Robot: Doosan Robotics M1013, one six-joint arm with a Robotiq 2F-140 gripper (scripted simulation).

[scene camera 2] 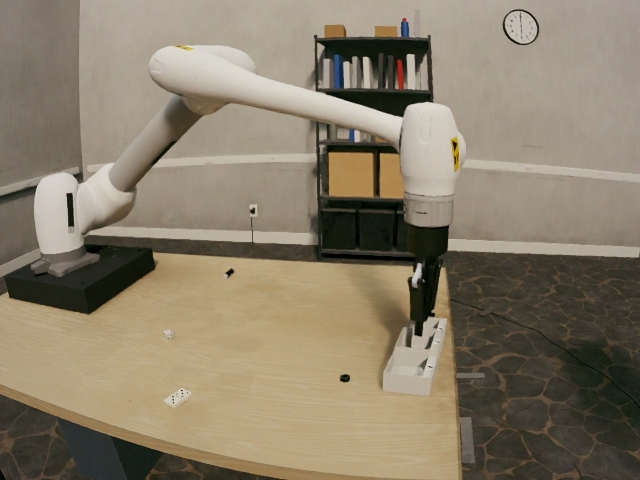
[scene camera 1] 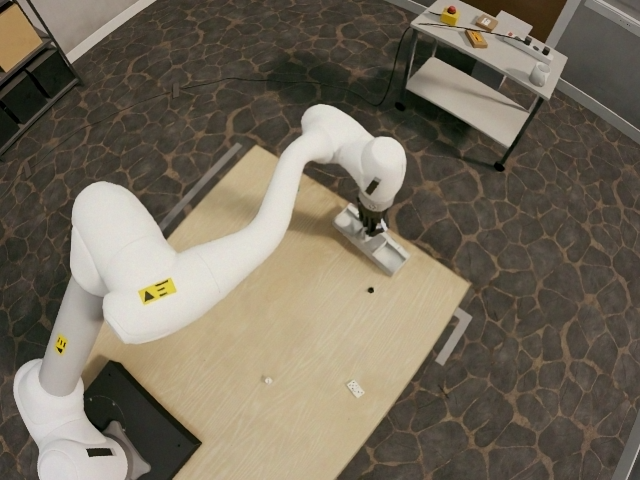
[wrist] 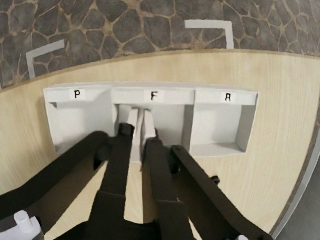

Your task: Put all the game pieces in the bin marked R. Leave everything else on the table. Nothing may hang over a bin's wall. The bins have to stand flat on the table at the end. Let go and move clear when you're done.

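Note:
Scene camera 1 shows the gripper (scene camera 1: 366, 236), and scene camera 2 shows the gripper (scene camera 2: 419, 347) as well. In the wrist view, too, there is the gripper (wrist: 138, 119).

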